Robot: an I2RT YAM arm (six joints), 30 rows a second.
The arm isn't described. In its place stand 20 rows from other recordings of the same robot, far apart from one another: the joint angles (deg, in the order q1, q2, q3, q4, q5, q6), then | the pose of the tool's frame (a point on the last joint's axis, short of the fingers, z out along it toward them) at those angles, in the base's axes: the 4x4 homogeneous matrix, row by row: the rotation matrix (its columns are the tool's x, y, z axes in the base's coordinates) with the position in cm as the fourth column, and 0 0 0 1 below.
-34.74 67.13 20.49 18.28 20.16 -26.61 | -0.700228 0.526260 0.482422 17.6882; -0.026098 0.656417 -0.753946 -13.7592; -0.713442 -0.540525 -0.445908 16.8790; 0 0 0 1
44.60 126.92 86.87 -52.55 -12.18 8.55 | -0.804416 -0.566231 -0.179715 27.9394; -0.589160 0.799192 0.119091 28.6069; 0.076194 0.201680 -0.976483 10.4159; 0 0 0 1
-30.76 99.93 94.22 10.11 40.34 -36.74 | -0.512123 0.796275 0.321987 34.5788; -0.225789 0.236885 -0.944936 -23.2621; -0.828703 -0.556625 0.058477 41.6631; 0 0 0 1
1.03 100.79 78.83 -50.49 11.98 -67.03 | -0.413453 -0.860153 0.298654 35.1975; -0.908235 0.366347 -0.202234 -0.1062; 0.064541 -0.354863 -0.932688 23.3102; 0 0 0 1
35.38 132.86 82.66 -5.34 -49.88 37.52 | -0.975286 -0.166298 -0.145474 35.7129; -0.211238 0.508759 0.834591 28.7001; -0.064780 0.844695 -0.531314 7.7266; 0 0 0 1
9.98 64.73 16.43 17.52 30.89 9.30 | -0.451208 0.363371 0.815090 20.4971; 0.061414 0.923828 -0.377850 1.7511; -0.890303 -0.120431 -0.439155 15.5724; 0 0 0 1
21.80 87.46 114.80 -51.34 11.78 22.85 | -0.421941 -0.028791 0.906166 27.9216; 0.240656 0.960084 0.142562 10.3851; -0.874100 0.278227 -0.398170 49.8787; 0 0 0 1
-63.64 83.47 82.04 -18.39 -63.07 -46.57 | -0.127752 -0.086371 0.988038 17.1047; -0.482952 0.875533 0.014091 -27.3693; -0.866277 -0.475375 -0.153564 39.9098; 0 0 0 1
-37.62 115.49 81.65 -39.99 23.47 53.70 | 0.071689 0.996593 -0.040777 30.8353; 0.878062 -0.082450 -0.471391 -25.5536; -0.473147 -0.002011 -0.880981 16.2770; 0 0 0 1
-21.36 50.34 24.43 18.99 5.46 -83.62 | -0.460222 -0.061447 0.885675 19.1303; -0.882276 0.142808 -0.448548 -7.8454; -0.098919 -0.987841 -0.119937 25.0469; 0 0 0 1
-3.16 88.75 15.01 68.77 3.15 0.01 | -0.086483 0.109717 0.990193 24.9086; 0.004949 0.993952 -0.109701 -1.5711; -0.996241 -0.004587 -0.086503 14.9548; 0 0 0 1
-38.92 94.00 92.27 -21.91 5.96 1.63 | -0.291974 0.707436 0.643650 29.7482; 0.272125 0.706606 -0.653190 -24.4960; -0.916897 -0.015561 -0.398821 38.5563; 0 0 0 1
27.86 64.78 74.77 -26.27 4.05 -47.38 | 0.131093 -0.457432 0.879528 21.6456; -0.760963 0.522206 0.385014 11.1571; -0.635413 -0.719762 -0.279632 42.3229; 0 0 0 1
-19.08 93.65 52.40 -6.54 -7.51 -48.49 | -0.644467 -0.364398 0.672218 31.7169; -0.562659 0.821303 -0.094217 -10.4782; -0.517762 -0.438949 -0.734334 17.9584; 0 0 0 1
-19.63 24.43 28.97 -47.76 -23.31 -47.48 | -0.463135 -0.450440 0.763288 9.5971; -0.553461 0.819642 0.147877 -1.9274; -0.692234 -0.353963 -0.628906 22.8828; 0 0 0 1
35.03 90.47 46.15 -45.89 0.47 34.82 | -0.999992 -0.003673 0.001707 19.5848; -0.003688 0.999954 -0.008821 13.6931; -0.001675 -0.008827 -0.999960 13.9649; 0 0 0 1
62.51 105.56 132.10 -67.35 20.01 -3.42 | -0.258546 -0.730716 0.631830 17.9065; -0.618308 0.627712 0.472941 31.7737; -0.742192 -0.268389 -0.614100 46.0749; 0 0 0 1
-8.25 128.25 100.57 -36.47 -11.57 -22.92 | -0.841353 -0.297084 0.451516 47.1847; -0.263531 0.954845 0.137196 -6.1200; -0.471886 -0.003559 -0.881652 16.2166; 0 0 0 1
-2.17 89.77 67.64 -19.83 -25.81 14.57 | -0.719458 -0.112055 0.685437 34.7690; 0.253892 0.876163 0.409728 0.2337; -0.646467 0.468809 -0.601913 26.9880; 0 0 0 1
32.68 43.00 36.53 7.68 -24.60 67.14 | -0.768265 -0.343185 0.540363 14.6422; 0.502554 0.199500 0.841213 11.1536; -0.396494 0.917836 0.019200 32.7806; 0 0 0 1
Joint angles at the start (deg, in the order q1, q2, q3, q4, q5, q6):
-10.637 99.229 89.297 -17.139 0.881 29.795
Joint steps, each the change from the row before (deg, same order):
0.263 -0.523 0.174 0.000 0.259 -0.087
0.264 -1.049 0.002 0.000 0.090 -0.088
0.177 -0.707 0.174 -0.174 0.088 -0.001
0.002 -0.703 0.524 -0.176 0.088 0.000
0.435 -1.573 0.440 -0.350 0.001 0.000
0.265 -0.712 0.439 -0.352 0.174 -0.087
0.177 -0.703 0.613 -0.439 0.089 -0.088
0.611 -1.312 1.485 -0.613 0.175 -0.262
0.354 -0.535 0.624 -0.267 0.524 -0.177
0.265 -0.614 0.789 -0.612 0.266 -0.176
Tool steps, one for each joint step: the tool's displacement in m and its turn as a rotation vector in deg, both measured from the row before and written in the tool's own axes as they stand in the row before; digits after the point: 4 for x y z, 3 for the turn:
-0.0020 0.0030 -0.0039 -0.326 -0.619 -0.193
-0.0030 0.0037 -0.0071 -0.649 -0.842 -0.181
-0.0026 0.0027 -0.0051 -0.413 -0.580 -0.060
-0.0050 0.0026 -0.0059 -0.444 -0.956 0.024
-0.0060 0.0065 -0.0117 -1.172 -1.251 -0.127
-0.0034 0.0037 -0.0059 -0.459 -0.661 -0.163
-0.0044 0.0036 -0.0063 -0.499 -0.727 -0.126
-0.0092 0.0093 -0.0128 -1.423 -1.712 -0.395
-0.0037 0.0041 -0.0053 -0.272 -0.873 -0.251
-0.0045 0.0040 -0.0062 -0.373 -0.701 -0.218

